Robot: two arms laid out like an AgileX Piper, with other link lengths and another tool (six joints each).
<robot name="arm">
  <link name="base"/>
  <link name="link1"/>
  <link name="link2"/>
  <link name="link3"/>
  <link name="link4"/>
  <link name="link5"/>
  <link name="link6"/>
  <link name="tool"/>
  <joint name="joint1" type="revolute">
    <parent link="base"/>
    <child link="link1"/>
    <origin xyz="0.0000 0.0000 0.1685" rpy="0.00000 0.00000 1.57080"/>
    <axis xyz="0 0 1"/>
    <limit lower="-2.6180" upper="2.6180"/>
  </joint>
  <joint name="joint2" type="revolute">
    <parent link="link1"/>
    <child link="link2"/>
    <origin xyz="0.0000 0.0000 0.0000" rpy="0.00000 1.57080 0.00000"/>
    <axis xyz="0 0 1"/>
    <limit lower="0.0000" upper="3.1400"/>
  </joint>
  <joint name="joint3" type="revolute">
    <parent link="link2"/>
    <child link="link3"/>
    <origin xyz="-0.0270 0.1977 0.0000" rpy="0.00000 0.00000 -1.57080"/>
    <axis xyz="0 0 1"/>
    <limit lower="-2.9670" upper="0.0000"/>
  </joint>
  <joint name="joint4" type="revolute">
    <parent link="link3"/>
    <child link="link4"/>
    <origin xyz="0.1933 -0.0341 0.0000" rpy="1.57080 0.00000 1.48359"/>
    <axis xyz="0 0 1"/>
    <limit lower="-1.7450" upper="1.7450"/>
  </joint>
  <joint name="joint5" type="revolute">
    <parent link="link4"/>
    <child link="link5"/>
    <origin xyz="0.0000 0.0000 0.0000" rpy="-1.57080 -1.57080 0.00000"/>
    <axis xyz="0 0 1"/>
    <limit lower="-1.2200" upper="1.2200"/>
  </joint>
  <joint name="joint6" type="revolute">
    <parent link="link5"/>
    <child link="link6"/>
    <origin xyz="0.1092 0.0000 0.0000" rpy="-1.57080 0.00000 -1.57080"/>
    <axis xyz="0 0 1"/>
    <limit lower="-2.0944" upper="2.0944"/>
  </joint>
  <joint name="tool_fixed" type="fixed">
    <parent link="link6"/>
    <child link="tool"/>
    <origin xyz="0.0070 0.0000 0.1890" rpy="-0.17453 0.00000 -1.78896"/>
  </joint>
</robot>
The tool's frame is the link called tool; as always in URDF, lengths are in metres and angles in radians.
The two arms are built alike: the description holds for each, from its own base.
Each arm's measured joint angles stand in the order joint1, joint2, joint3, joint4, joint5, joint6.
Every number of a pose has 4 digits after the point.
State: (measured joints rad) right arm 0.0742 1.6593 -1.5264 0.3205 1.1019 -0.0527; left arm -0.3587 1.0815 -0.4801 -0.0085 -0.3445 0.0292
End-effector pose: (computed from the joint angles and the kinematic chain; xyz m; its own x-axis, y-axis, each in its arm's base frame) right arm 0.3628 0.1104 0.1157 -0.2998 0.9329 0.1995 0.7892 0.1250 0.6013; left arm 0.3792 -0.1414 0.2310 0.3107 0.9308 -0.1924 0.0594 0.1830 0.9813
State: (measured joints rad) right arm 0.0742 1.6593 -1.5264 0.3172 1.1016 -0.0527; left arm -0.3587 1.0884 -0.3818 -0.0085 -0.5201 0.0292
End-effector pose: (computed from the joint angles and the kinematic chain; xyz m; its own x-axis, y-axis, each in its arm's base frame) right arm 0.3629 0.1095 0.1155 -0.3000 0.9335 0.1963 0.7889 0.1271 0.6013; left arm 0.3738 -0.1390 0.2340 0.3223 0.9266 -0.1937 -0.0057 0.2065 0.9784
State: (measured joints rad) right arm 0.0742 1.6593 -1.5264 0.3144 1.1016 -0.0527; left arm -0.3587 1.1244 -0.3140 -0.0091 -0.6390 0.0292
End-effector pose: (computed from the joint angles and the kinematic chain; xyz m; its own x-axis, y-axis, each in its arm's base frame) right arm 0.3629 0.1088 0.1152 -0.3001 0.9340 0.1936 0.7887 0.1288 0.6011; left arm 0.3701 -0.1372 0.2238 0.3240 0.9260 -0.1939 -0.0198 0.2115 0.9772
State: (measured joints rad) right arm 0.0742 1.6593 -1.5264 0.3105 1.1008 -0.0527; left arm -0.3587 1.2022 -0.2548 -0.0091 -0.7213 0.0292
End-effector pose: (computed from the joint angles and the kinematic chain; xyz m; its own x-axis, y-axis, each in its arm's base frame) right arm 0.3632 0.1078 0.1150 -0.3002 0.9348 0.1897 0.7881 0.1311 0.6014; left arm 0.3665 -0.1357 0.1913 0.3137 0.9300 -0.1919 0.0300 0.1922 0.9809
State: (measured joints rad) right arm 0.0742 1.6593 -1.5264 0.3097 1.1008 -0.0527; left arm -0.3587 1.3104 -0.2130 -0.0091 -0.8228 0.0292
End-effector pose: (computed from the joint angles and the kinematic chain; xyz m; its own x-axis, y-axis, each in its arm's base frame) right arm 0.3632 0.1076 0.1149 -0.3003 0.9349 0.1889 0.7881 0.1316 0.6013; left arm 0.3639 -0.1345 0.1613 0.3045 0.9335 -0.1893 0.0743 0.1749 0.9818
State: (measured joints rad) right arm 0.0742 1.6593 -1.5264 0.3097 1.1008 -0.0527; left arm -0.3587 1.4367 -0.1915 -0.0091 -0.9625 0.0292
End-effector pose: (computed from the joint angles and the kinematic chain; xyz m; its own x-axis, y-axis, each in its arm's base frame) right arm 0.3632 0.1076 0.1149 -0.3003 0.9349 0.1889 0.7881 0.1316 0.6013; left arm 0.3643 -0.1344 0.1447 0.3026 0.9344 -0.1879 0.0812 0.1711 0.9819
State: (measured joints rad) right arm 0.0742 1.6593 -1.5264 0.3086 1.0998 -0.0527; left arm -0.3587 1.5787 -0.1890 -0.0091 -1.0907 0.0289
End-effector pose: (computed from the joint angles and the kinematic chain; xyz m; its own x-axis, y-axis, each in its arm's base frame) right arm 0.3635 0.1073 0.1150 -0.3003 0.9352 0.1877 0.7875 0.1320 0.6020; left arm 0.3659 -0.1348 0.1261 0.2994 0.9358 -0.1863 0.0959 0.1648 0.9817
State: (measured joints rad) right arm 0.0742 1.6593 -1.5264 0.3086 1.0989 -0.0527; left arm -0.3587 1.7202 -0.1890 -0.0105 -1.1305 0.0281
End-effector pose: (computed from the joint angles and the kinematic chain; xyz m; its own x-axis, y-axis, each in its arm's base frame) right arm 0.3637 0.1073 0.1151 -0.3002 0.9353 0.1875 0.7870 0.1318 0.6027; left arm 0.3602 -0.1322 0.0829 0.2803 0.9427 -0.1810 0.1890 0.1307 0.9732
